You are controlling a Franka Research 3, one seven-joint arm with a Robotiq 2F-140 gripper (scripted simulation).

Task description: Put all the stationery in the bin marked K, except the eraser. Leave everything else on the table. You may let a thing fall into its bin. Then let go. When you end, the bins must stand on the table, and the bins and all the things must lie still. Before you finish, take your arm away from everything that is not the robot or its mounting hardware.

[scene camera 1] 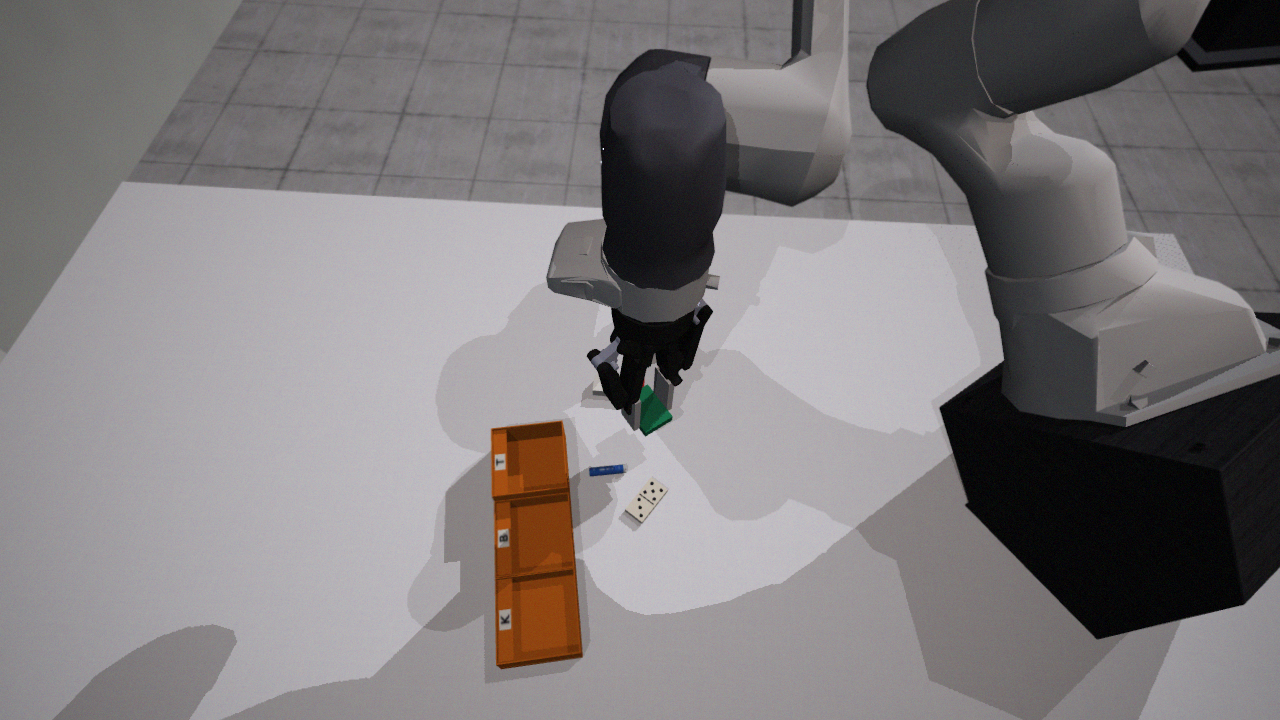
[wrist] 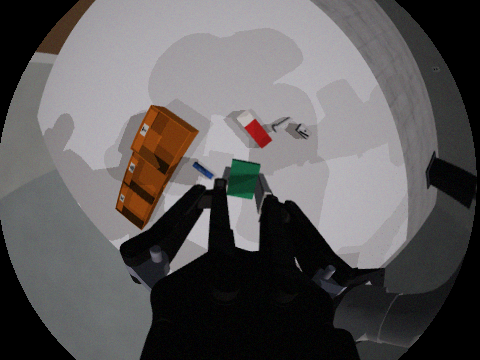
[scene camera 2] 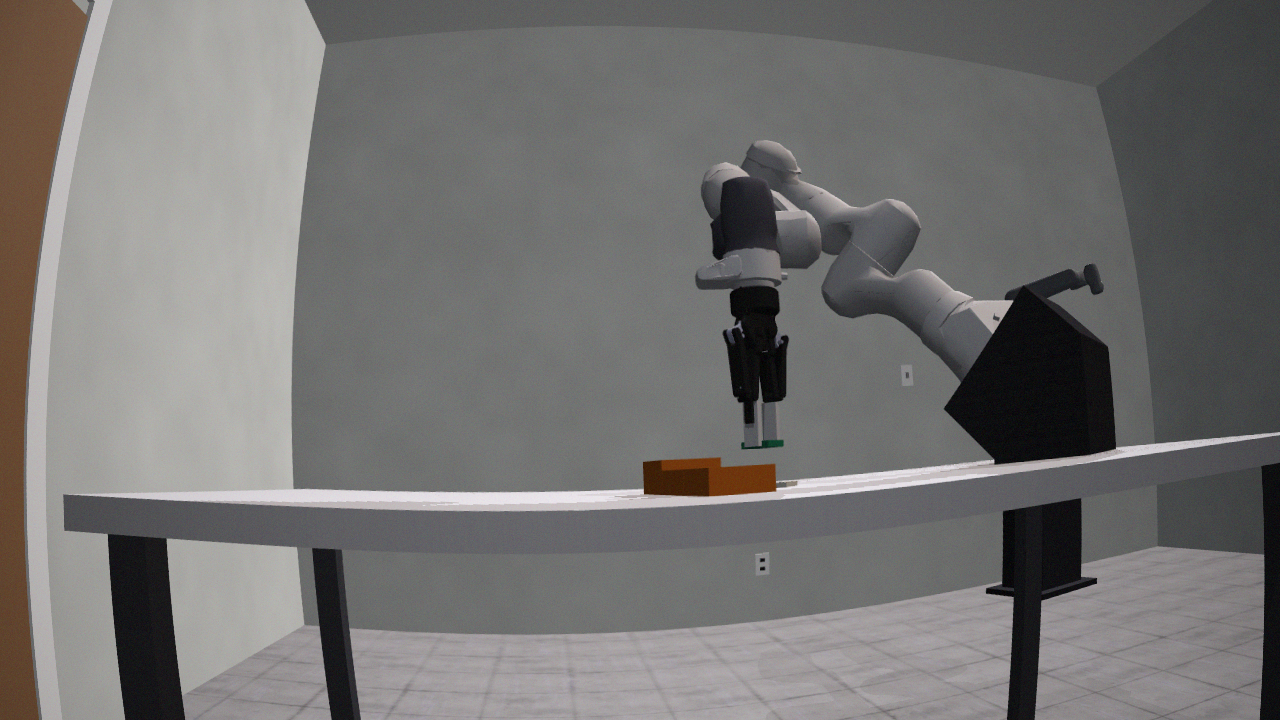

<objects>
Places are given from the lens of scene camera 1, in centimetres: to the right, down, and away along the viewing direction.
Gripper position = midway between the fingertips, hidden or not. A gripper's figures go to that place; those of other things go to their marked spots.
my gripper (scene camera 1: 646,411): 1, 6, 76
green pad (scene camera 1: 654,415): 2, 6, 75
white domino (scene camera 1: 650,495): 1, 16, 76
orange three-part bin (scene camera 1: 537,617): -11, 27, 69
</objects>
